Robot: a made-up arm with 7 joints. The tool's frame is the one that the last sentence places.
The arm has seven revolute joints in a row. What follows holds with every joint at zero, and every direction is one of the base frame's.
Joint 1 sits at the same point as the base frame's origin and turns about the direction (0, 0.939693, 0.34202).
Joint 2 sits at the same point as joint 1 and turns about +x.
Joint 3 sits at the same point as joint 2 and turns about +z.
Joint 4 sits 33.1 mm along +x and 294.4 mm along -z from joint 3 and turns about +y.
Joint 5 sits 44.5 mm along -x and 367.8 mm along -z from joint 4 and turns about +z.
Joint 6 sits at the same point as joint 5 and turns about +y.
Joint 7 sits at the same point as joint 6 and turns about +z.
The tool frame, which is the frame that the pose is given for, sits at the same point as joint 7; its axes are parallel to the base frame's.
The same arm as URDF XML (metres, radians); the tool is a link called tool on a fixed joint. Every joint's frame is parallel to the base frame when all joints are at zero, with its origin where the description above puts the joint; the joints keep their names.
<robot name="arm">
<joint name="joint 1" type="continuous"><parent link="base_link"/><child link="link1"/><origin xyz="0 0 0"/><axis xyz="0 0.9397 0.342"/></joint>
<joint name="joint 2" type="continuous"><parent link="link1"/><child link="link2"/><origin xyz="0 0 0"/><axis xyz="1 0 0"/></joint>
<joint name="joint 3" type="continuous"><parent link="link2"/><child link="link3"/><origin xyz="0 0 0"/><axis xyz="0 0 1"/></joint>
<joint name="joint 4" type="continuous"><parent link="link3"/><child link="link4"/><origin xyz="0.0331 0 -0.2944"/><axis xyz="0 1 0"/></joint>
<joint name="joint 5" type="continuous"><parent link="link4"/><child link="link5"/><origin xyz="-0.0445 0 -0.3678"/><axis xyz="0 0 1"/></joint>
<joint name="joint 6" type="continuous"><parent link="link5"/><child link="link6"/><origin xyz="0 0 0"/><axis xyz="0 1 0"/></joint>
<joint name="joint 7" type="continuous"><parent link="link6"/><child link="link7"/><origin xyz="0 0 0"/><axis xyz="0 0 1"/></joint>
<joint name="tool_fixed" type="fixed"><parent link="link7"/><child link="tool"/><origin xyz="0 0 0"/></joint>
<link name="base_link"/>
<link name="link1"/>
<link name="link2"/>
<link name="link3"/>
<link name="link4"/>
<link name="link5"/>
<link name="link6"/>
<link name="link7"/>
<link name="tool"/>
</robot>

